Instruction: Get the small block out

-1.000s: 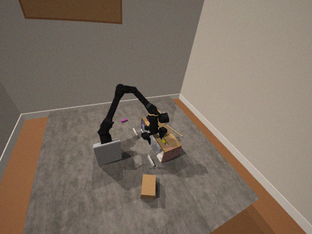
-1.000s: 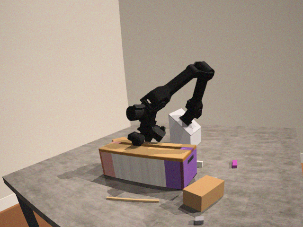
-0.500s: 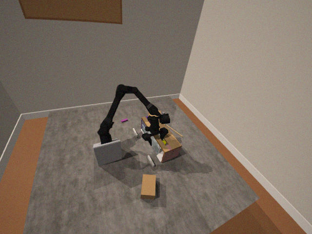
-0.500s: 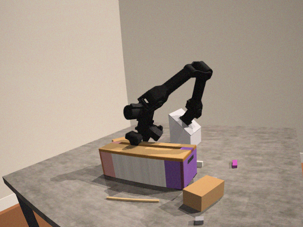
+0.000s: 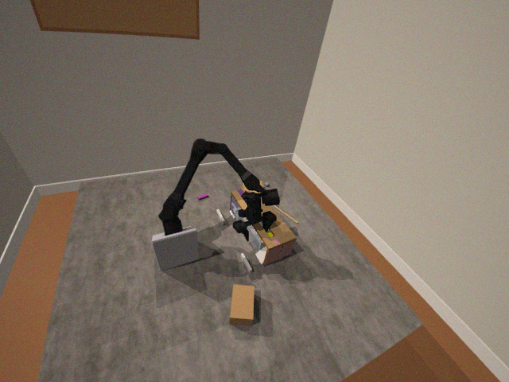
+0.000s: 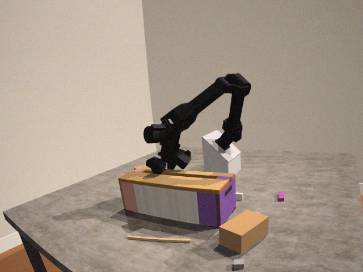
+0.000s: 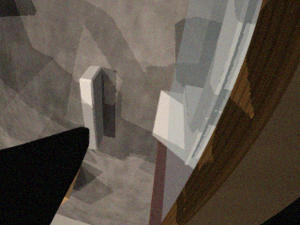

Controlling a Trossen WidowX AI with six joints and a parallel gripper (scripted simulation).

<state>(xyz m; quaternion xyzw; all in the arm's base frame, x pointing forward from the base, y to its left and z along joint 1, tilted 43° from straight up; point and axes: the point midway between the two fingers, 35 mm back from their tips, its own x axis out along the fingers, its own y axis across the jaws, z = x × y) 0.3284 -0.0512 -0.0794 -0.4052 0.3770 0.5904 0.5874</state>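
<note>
Now: the yellow-green block 60 mm ahead of my gripper tip and 20 mm to the right of it. Round my gripper tip: wooden stick: 270 mm ahead, 160 mm to the left, 80 mm below.
</note>
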